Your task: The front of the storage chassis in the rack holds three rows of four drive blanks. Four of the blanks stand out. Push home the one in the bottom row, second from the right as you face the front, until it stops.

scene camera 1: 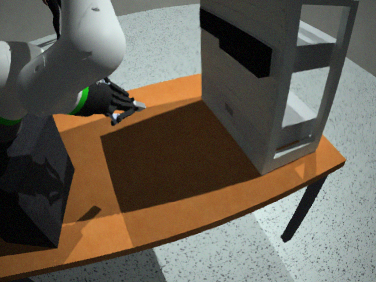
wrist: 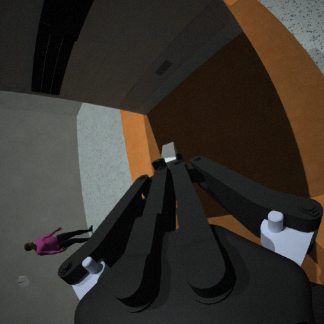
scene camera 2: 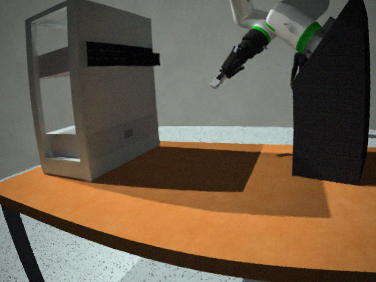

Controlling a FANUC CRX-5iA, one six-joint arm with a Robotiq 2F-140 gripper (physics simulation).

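Seen in the pictures: gripper, between the fingertips: (scene camera 1: 141,107) (scene camera 2: 212,86); arm's base, origin of its link: (scene camera 2: 327,52).
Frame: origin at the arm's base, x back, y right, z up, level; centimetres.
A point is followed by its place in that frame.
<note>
The storage chassis (scene camera 1: 240,47) @(z 4.5, x -70.5, y -2.1 cm) (scene camera 2: 117,54) @(z 3.8, x -72.1, y -20.0 cm) (wrist: 52,50) is a black band across the upper part of the grey rack (scene camera 1: 235,90) @(z -16.8, x -74.5, y -11.5 cm) (scene camera 2: 115,97) @(z -12.4, x -73.5, y -21.2 cm) (wrist: 115,65). Part of its front stands out farther than the rest at one end. The single drive blanks are too dark and small to tell apart, so the bottom-row blank cannot be picked out. My gripper (scene camera 1: 140,105) @(z -11.5, x -41.9, y -4.4 cm) (scene camera 2: 215,83) @(z -11.5, x -41.9, y -4.4 cm) (wrist: 170,152) is shut with its pale fingertips together and nothing between them. It is in the air in front of the rack, well apart from the chassis.
The rack stands on an orange table (scene camera 1: 200,220) @(z -39.1, x -51.5, y 19.8 cm) (scene camera 2: 210,230) @(z -39.1, x -24.1, y -50.7 cm) (wrist: 137,140). A dark pedestal (scene camera 1: 37,185) @(z -18.9, x -6.2, y 9.6 cm) (scene camera 2: 327,110) @(z -18.0, x -1.1, y -16.5 cm) stands under the arm, opposite the rack. A person in a pink top (wrist: 47,245) shows beyond the table in the wrist view.
</note>
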